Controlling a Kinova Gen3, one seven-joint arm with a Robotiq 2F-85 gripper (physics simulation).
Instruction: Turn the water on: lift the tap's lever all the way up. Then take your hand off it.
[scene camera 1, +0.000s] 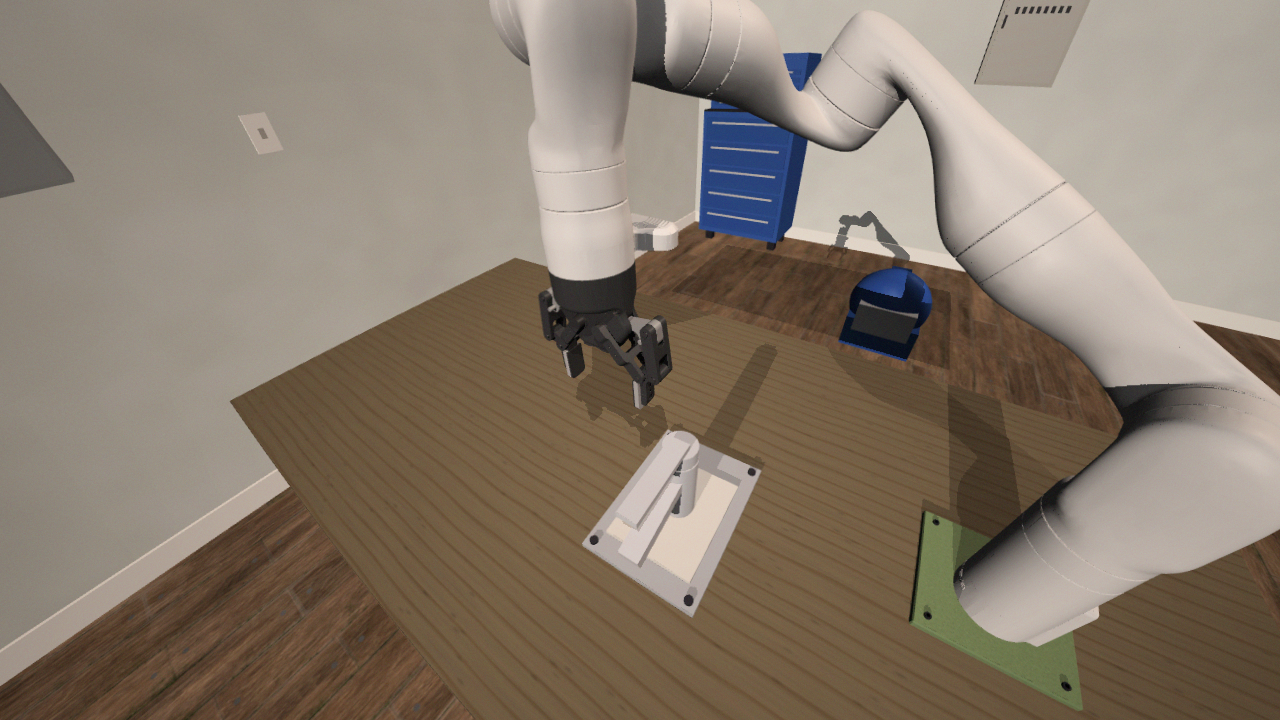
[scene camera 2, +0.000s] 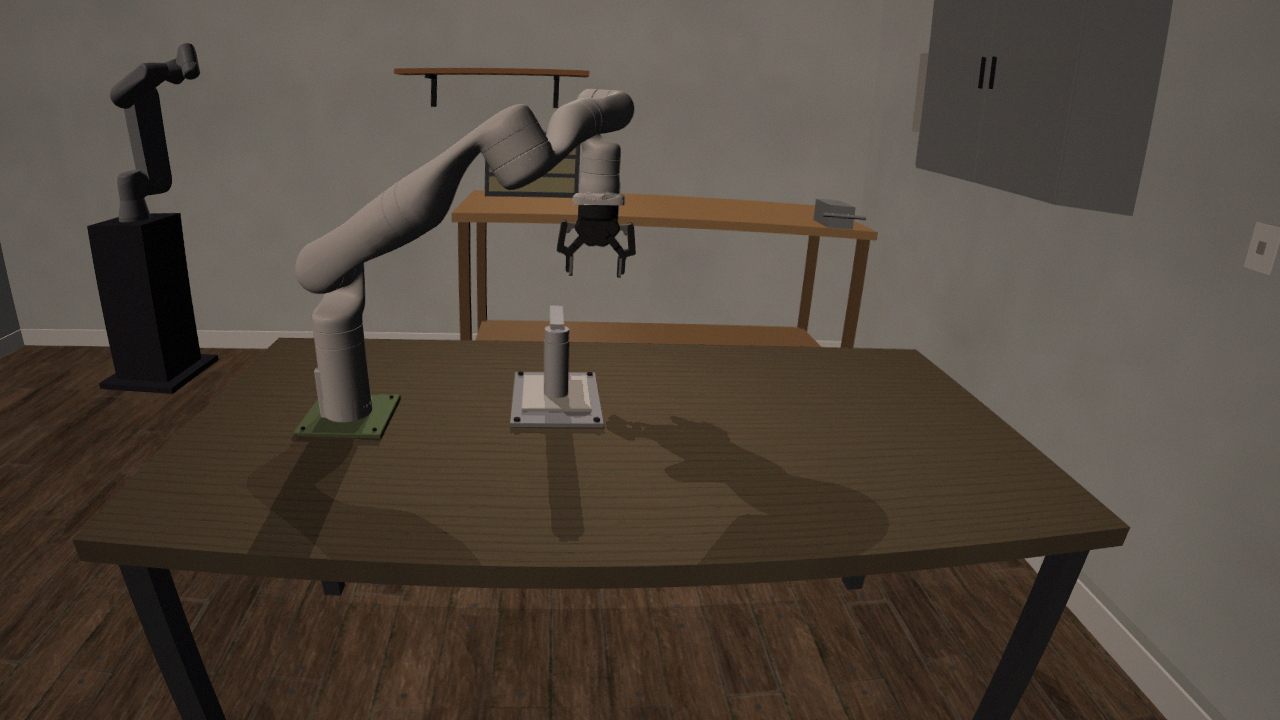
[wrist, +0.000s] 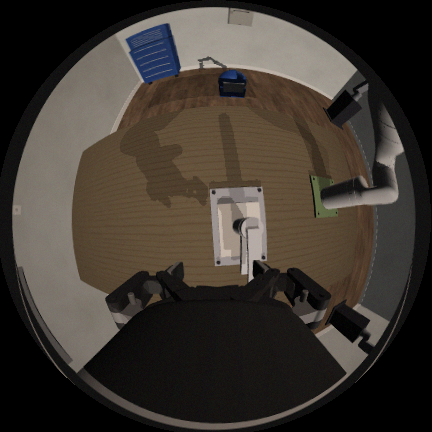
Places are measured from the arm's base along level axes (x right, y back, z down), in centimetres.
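Pixels of known places: gripper, fingertip midpoint: (scene camera 1: 608, 387) (scene camera 2: 594, 275) (wrist: 217, 269); arm's base, origin of the base link: (scene camera 1: 994, 599) (scene camera 2: 348, 411) (wrist: 326, 197).
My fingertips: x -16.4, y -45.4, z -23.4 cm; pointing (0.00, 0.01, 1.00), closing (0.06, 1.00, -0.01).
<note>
Ahead of a thing's pixels: the offset from my fingertips to its top centre. Level surfaces: height alone.
The tap's grey upright body {dy +6.7, dx +4.6, dz +11.8 cm} (scene camera 1: 688, 492) (scene camera 2: 555, 362) stands on a pale mounting plate {dy +6.7, dx +4.6, dz +23.0 cm} (scene camera 1: 728, 519) (scene camera 2: 537, 420) (wrist: 215, 230). Its flat lever {dy +7.3, dx -1.3, dz +8.6 cm} (scene camera 1: 656, 484) (scene camera 2: 556, 316) (wrist: 255, 250) reaches out from the top of the body, over the spout {dy +7.4, dx -2.4, dz +14.3 cm} (scene camera 1: 648, 530) (wrist: 244, 260), roughly in line with it. Its exact tilt is hard to tell. My gripper (scene camera 1: 608, 380) (scene camera 2: 595, 268) (wrist: 217, 269) is open and empty, pointing down. It hangs above the table, higher than the tap and apart from it. In the wrist view its right fingertip appears beside the lever's outer part.
The arm's base stands on a green plate (scene camera 1: 938, 573) (scene camera 2: 381, 416) (wrist: 318, 200) on the same wooden table {dz +24.2 cm} (scene camera 1: 447, 429) (scene camera 2: 805, 447). A blue drawer cabinet (scene camera 1: 742, 170) (wrist: 155, 57) stands by the wall. A workbench (scene camera 2: 751, 214) stands behind the table in scene camera 2.
</note>
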